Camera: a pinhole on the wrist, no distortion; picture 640 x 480 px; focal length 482.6 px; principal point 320.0 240.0 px. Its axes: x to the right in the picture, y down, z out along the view. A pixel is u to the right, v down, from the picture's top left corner.
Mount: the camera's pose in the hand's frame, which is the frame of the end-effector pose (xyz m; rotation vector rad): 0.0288 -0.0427 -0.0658 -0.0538 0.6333 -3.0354
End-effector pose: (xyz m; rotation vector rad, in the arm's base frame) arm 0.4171 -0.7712 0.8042 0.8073 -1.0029 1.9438
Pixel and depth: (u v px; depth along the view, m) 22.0 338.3 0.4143
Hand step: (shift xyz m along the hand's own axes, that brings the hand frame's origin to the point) 0.3045 -0.2733 0.2734
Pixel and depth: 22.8 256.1 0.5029
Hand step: 0.3598 -0.2442 0.3802
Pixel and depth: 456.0 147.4 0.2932
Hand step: -0.0432 -0.1120 0.2274
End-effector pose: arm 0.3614 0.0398 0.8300 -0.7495 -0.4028 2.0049
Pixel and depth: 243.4 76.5 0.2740
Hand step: 0.0808 -0.0650 0.2212
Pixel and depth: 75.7 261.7 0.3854
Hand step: 0.2404 -0.2032 0.2753
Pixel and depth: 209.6 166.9 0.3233
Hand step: 0.1147 -0.1234 0.2481
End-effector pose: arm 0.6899 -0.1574 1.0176 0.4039 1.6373 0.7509
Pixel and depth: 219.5 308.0 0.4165
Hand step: 0.1349 -0.2585 0.2900
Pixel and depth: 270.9 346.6 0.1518
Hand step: 0.0517 -0.1332 0.0594
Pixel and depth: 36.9 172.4 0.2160
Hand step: 0.1635 -0.0952 0.1409
